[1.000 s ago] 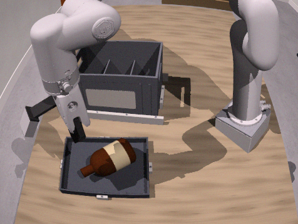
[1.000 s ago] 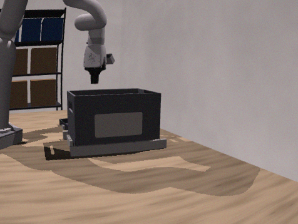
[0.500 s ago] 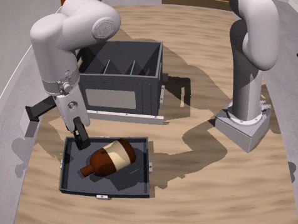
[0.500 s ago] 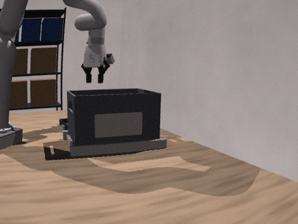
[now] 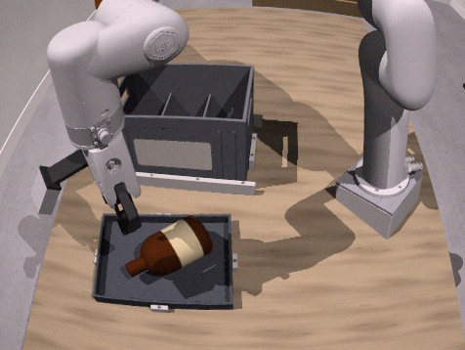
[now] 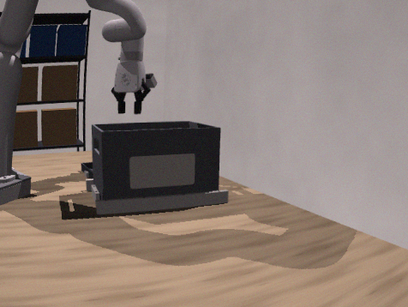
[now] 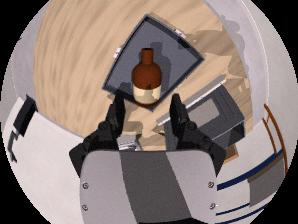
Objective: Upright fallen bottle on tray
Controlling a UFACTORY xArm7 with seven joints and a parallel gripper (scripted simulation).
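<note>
The brown bottle lies 160 mm below my hand, 40 mm behind it and 30 mm to the right of it. The rest, counted from my hand: dark crate: 310 mm to the right, 120 mm below, 60 mm behind; then tray: 190 mm below, 30 mm to the right, 30 mm behind.
</note>
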